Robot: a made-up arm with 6 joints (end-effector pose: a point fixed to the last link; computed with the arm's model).
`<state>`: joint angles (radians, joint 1 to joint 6).
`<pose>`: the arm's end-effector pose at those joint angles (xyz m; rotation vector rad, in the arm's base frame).
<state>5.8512 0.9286 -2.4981 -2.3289 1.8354 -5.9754</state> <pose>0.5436 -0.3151 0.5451 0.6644 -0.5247 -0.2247</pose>
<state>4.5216 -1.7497 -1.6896 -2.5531 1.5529 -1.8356</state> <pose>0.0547 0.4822 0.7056 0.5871 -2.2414 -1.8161</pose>
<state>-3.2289 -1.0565 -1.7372 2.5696 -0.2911 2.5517</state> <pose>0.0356 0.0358 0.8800 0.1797 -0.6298 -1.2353</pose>
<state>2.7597 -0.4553 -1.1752 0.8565 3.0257 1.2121</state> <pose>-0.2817 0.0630 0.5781 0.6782 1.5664 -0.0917</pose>
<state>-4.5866 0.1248 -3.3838 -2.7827 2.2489 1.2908</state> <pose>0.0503 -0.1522 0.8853 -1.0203 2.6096 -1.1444</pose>
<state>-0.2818 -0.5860 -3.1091 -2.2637 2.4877 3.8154</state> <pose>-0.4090 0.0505 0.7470 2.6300 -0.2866 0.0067</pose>
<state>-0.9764 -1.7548 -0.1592 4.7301 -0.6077 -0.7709</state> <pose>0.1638 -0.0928 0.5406 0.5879 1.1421 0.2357</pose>
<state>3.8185 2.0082 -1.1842 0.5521 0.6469 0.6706</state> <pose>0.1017 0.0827 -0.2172 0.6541 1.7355 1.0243</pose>
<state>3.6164 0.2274 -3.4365 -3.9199 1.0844 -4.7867</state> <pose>0.0712 0.0084 0.9732 -0.8583 1.0013 -1.7320</pose>
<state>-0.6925 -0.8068 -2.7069 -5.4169 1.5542 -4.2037</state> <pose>-0.2228 0.2523 0.8870 -0.9744 0.9793 -0.9626</pose>
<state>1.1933 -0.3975 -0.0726 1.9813 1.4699 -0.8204</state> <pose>0.0465 0.2745 0.1459 -1.5045 -0.3524 0.8844</pose>
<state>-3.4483 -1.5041 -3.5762 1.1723 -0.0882 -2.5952</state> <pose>0.5859 -0.1277 0.0819 -1.1751 1.7715 -1.0140</pose>
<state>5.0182 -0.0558 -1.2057 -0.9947 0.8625 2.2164</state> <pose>0.1428 -0.5005 0.4407 0.2225 -2.3691 0.9218</pose>
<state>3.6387 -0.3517 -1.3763 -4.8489 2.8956 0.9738</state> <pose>-0.2316 -0.2036 0.6474 -0.6464 1.6371 -0.1849</pose>
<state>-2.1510 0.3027 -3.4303 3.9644 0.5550 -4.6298</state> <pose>-0.0041 -0.0190 0.9837 -0.5452 -0.0538 0.3142</pose>
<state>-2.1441 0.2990 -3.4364 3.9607 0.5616 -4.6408</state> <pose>-0.0012 -0.0139 0.9833 -0.5586 -0.0518 0.3082</pose>
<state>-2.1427 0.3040 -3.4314 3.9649 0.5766 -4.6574</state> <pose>-0.0046 -0.0175 0.9838 -0.5653 -0.0659 0.2951</pose>
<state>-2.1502 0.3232 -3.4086 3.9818 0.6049 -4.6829</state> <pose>-0.0186 -0.0354 0.9851 -0.5606 -0.1060 0.2698</pose>
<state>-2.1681 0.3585 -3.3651 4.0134 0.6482 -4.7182</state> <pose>-0.0458 -0.0692 0.9851 -0.5426 -0.1770 0.2280</pose>
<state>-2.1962 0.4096 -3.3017 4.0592 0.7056 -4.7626</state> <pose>-0.0880 -0.1169 0.9796 -0.5120 -0.2796 0.1658</pose>
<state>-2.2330 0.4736 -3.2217 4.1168 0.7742 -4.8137</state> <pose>-0.1449 -0.1729 0.9631 -0.4720 -0.4106 0.0805</pose>
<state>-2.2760 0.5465 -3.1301 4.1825 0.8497 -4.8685</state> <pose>-0.2139 -0.2297 0.9312 -0.4260 -0.5628 -0.0283</pose>
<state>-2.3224 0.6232 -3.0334 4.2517 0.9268 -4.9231</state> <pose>-0.2887 -0.2791 0.8830 -0.3782 -0.7254 -0.1562</pose>
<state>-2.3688 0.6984 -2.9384 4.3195 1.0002 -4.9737</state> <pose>-0.3616 -0.3153 0.8221 -0.3322 -0.8860 -0.2941</pose>
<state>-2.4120 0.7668 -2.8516 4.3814 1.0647 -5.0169</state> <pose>-0.4251 -0.3367 0.7559 -0.2910 -1.0325 -0.4291</pose>
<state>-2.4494 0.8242 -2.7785 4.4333 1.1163 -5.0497</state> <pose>-0.4746 -0.3457 0.6935 -0.2572 -1.1548 -0.5477</pose>
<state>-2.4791 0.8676 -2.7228 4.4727 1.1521 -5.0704</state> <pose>-0.5093 -0.3467 0.6426 -0.2325 -1.2466 -0.6381</pose>
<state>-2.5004 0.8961 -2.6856 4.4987 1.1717 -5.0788</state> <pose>-0.5309 -0.3443 0.6075 -0.2173 -1.3061 -0.6946</pose>
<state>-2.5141 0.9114 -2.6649 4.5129 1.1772 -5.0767</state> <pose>-0.5426 -0.3415 0.5878 -0.2105 -1.3373 -0.7190</pose>
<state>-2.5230 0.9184 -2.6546 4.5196 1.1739 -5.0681</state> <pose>-0.5488 -0.3391 0.5783 -0.2087 -1.3506 -0.7227</pose>
